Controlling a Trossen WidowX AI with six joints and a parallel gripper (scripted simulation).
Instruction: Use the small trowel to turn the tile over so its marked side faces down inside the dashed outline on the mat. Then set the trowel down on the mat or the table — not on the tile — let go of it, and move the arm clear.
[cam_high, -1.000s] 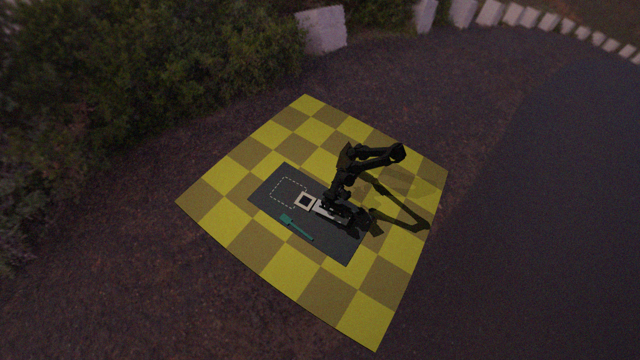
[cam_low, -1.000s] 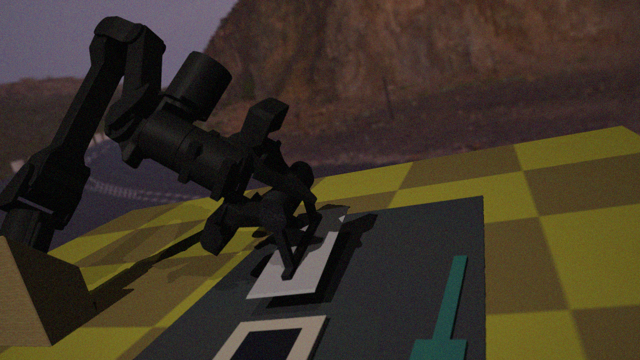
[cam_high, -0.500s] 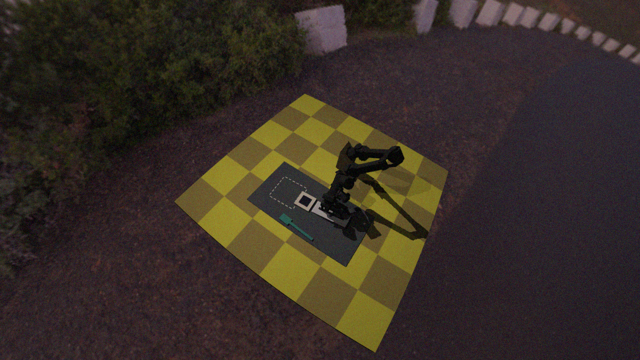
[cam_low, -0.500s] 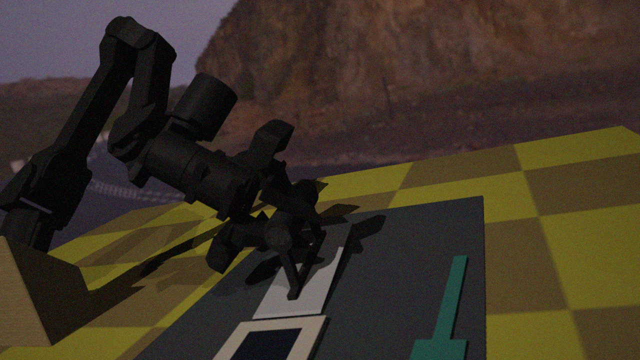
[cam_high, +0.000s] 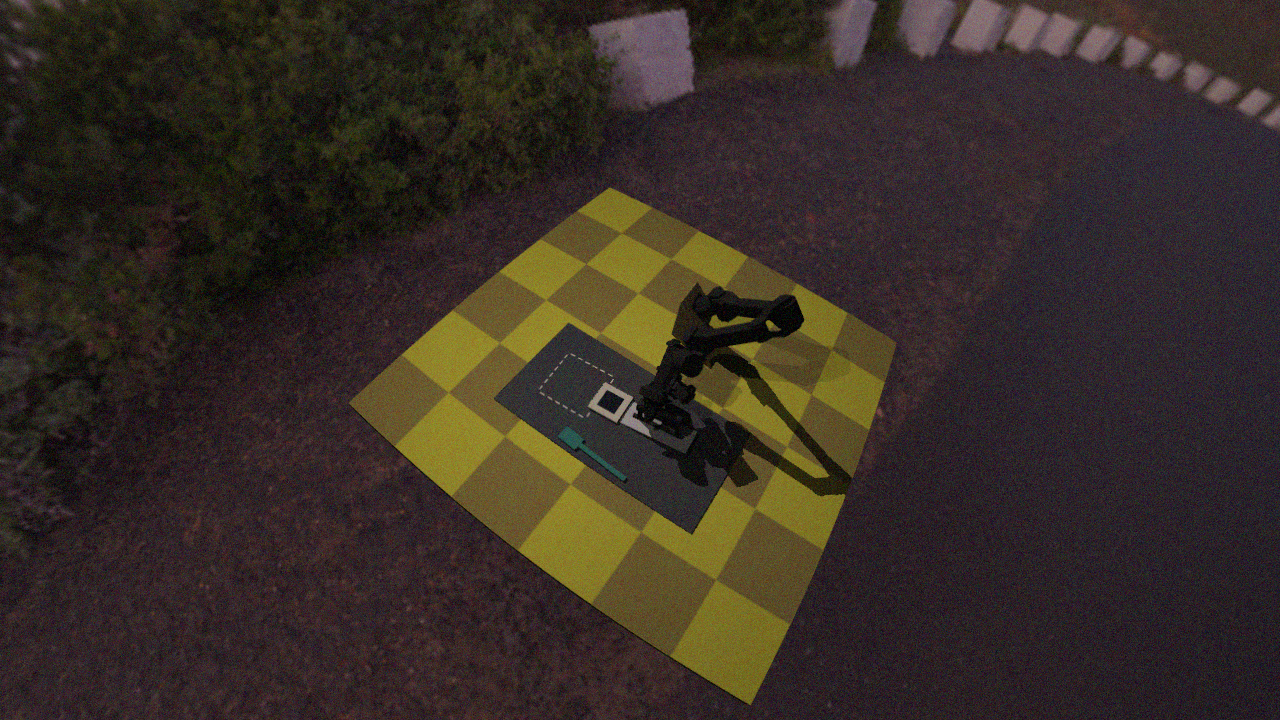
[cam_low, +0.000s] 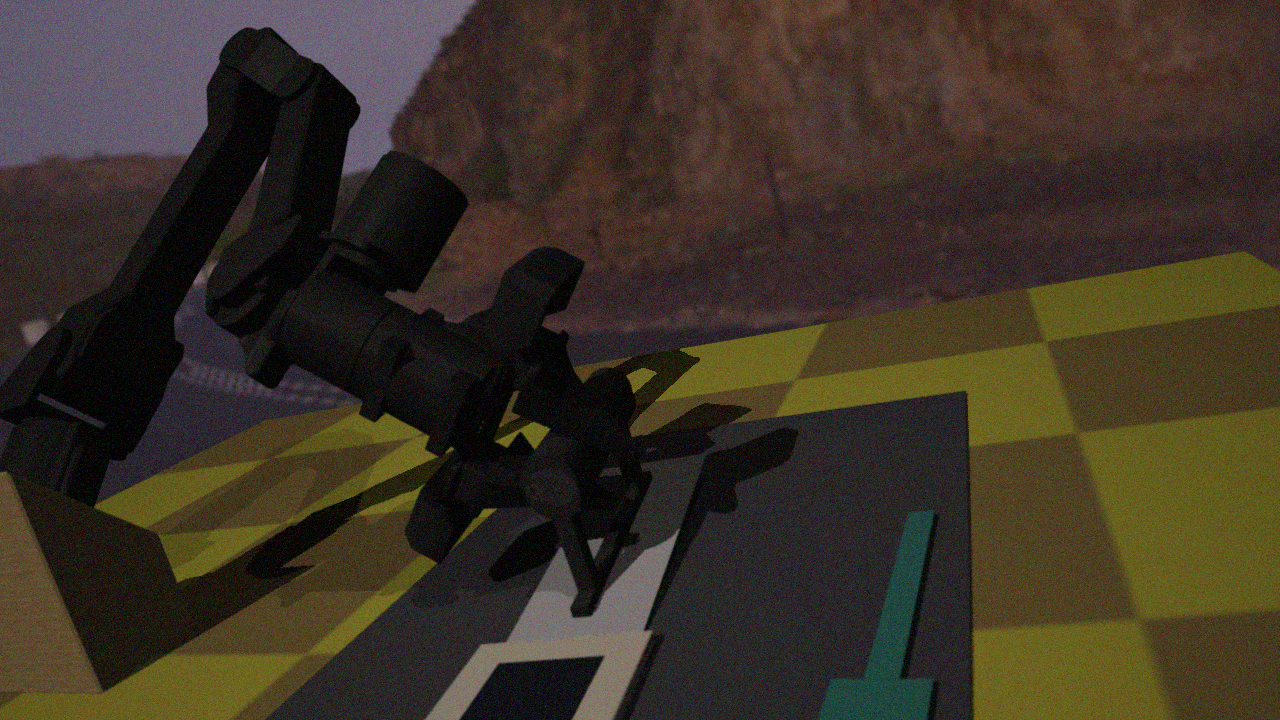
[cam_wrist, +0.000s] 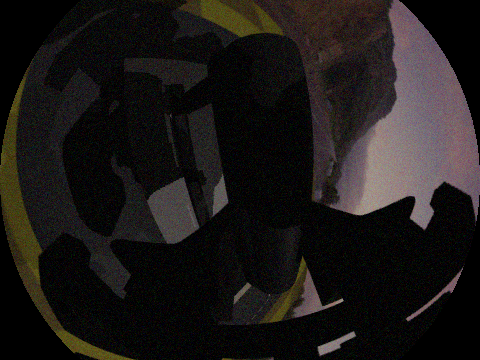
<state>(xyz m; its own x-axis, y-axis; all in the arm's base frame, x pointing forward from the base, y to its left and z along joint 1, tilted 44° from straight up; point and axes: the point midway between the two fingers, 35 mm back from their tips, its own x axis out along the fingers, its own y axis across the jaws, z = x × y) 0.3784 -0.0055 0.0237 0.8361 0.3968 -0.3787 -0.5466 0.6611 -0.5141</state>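
Now: gripper tip 8 cm above the grey mat, 7 cm to the left of it and 1 cm past it. Also, from my gripper tip: tile: 12 cm to the right, 5 cm below, 3 cm behind; then teal trowel: 13 cm ahead, 11 cm to the right, 5 cm below.
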